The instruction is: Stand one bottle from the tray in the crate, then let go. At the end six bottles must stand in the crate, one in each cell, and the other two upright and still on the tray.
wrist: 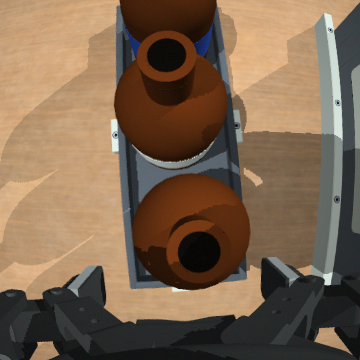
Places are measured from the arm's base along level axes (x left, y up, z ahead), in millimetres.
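Pixels of known places: gripper, fingertip midpoint: (182,281).
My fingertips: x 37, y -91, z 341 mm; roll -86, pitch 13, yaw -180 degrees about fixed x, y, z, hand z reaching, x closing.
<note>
Ahead of a thing's pixels: the offset from my fingertips to its top centre. "pt": to the spot under its first point. Level surfaces: height alone.
Three brown bottles stand in a row in the narrow grey tray @(dx -23, dy -101, dz +102 mm) (142,173) in the wrist view. The nearest bottle @(dx -11, dy +34, dz +20 mm) (187,202) is at the tray's near end, its dark mouth toward the camera. The middle bottle @(dx -20, dy +34, dz +103 mm) (170,122) has a white band low down. The far bottle @(pt dx -33, dy -16, dz +157 mm) (167,15) has a blue band and is cut off by the top edge. My gripper (182,281) is open and empty, its fingers wide apart to the left and right of the nearest bottle's near edge. The bottles' bases are hidden. No crate cells show.
A dark grey body @(pt dx -179, dy -82, dz +62 mm) (351,125) with a pale, screwed edge strip @(pt dx -160, dy -108, dz +46 mm) (328,150) stands at the right; I cannot tell whether it is the crate. Pale brackets @(pt dx +28, dy -101, dz +108 mm) (115,135) @(dx -77, dy -111, dz +92 mm) (238,126) sit at the tray's sides. Shadows lie across the wooden table @(dy -126 mm) (50,200).
</note>
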